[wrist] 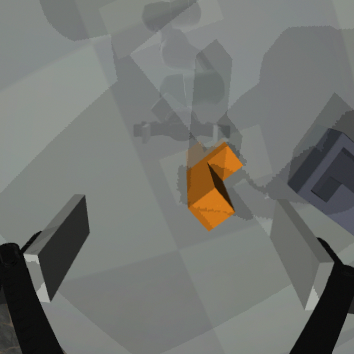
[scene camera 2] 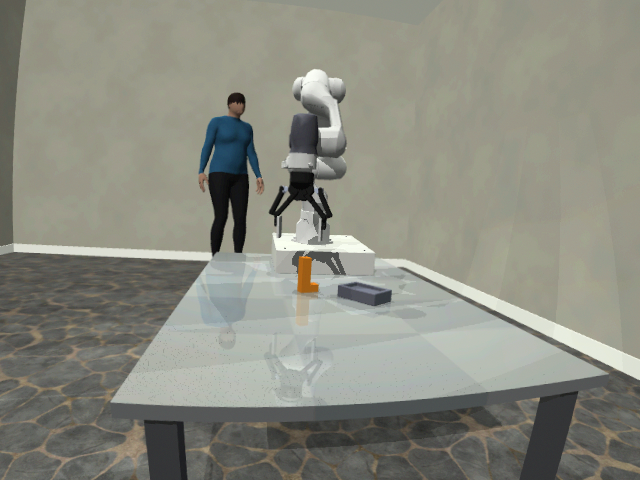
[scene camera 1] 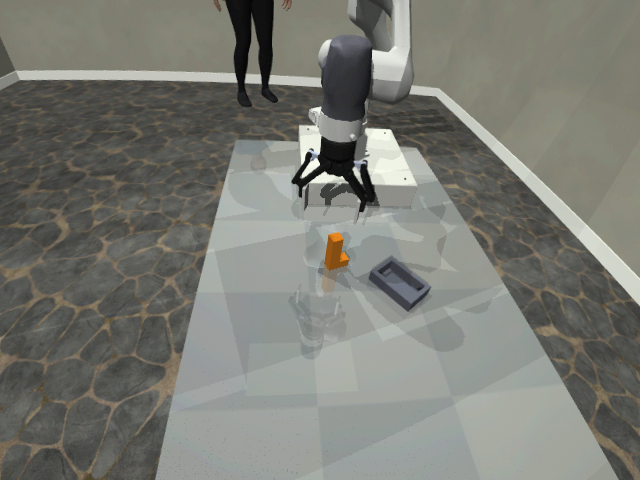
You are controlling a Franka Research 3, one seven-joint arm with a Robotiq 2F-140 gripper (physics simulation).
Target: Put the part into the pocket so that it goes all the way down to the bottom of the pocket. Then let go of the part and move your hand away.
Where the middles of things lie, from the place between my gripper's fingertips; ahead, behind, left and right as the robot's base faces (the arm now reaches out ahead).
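Scene:
Orange L-shaped part (wrist: pixel 207 198): my gripper is 11 cm above it, 2 cm short of it and 4 cm to the right of it. Grey block with pocket (scene camera 1: pixel 403 286): 15 cm below my hand, 8 cm ahead of it, 21 cm to the left of it. Going by their middles, of the things named here the orange L-shaped part is the nearest to my gripper.

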